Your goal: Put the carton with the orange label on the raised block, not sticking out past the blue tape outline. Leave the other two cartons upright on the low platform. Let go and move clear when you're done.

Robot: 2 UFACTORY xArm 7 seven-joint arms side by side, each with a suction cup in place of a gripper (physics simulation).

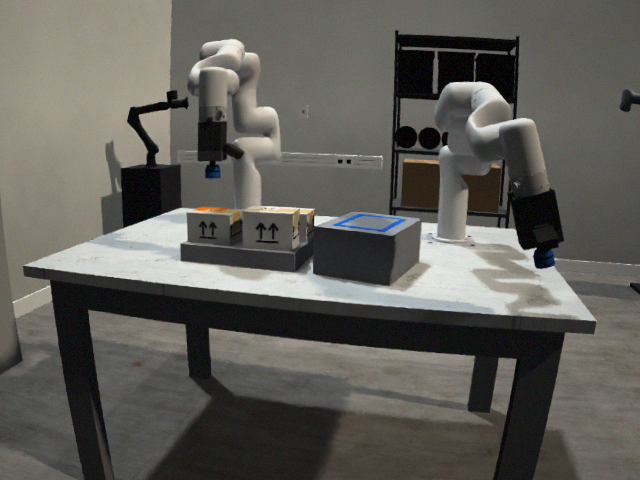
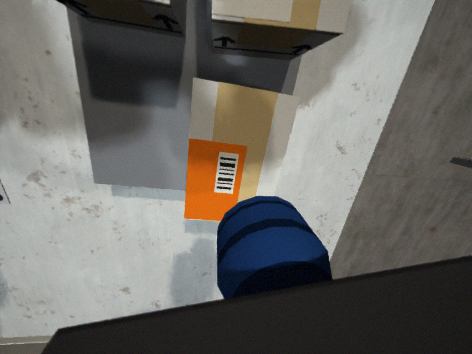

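Pixels of known places: left hand, its tool point: [image 1: 545,265]; right hand, its tool point: [image 1: 212,177] [image 2: 260,234]; left arm's base, origin of its link: [image 1: 450,239].
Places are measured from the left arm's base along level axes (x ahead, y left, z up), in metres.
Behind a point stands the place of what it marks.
The carton with the orange label [image 1: 214,227] @(x 0.463, y -0.635, z 0.093 m) [image 2: 245,115] @(x 0.423, y -0.609, z 0.130 m) stands upright at the left end of the low platform [image 1: 235,255] @(x 0.492, y -0.566, z 0.030 m) [image 2: 135,150] @(x 0.301, y -0.668, z 0.048 m). A second carton [image 1: 269,228] @(x 0.479, y -0.478, z 0.103 m) [image 2: 270,10] @(x 0.429, y -0.545, z 0.144 m) stands upright beside it, with a third carton [image 1: 308,223] @(x 0.346, y -0.408, z 0.095 m) [image 2: 125,12] @(x 0.323, y -0.542, z 0.093 m) behind the second. The raised block [image 1: 351,254] @(x 0.523, y -0.263, z 0.063 m) stands right of the platform, with the blue tape outline [image 1: 364,228] @(x 0.489, y -0.239, z 0.121 m) on its top. My right gripper [image 1: 212,173] [image 2: 270,240], a blue suction cup, hangs above the orange-label carton, apart from it, open. My left gripper [image 1: 543,258] is open over the table's right side.
The raised block stands close to the platform's right end. The white table [image 1: 149,260] @(x 0.506, y -0.814, z 0.000 m) [image 2: 100,250] @(x 0.201, y -0.877, z 0.000 m) has its front edge near the cartons. Behind it are a dark shelf rack [image 1: 393,124] and a black pedestal [image 1: 141,193] with a small dark arm.
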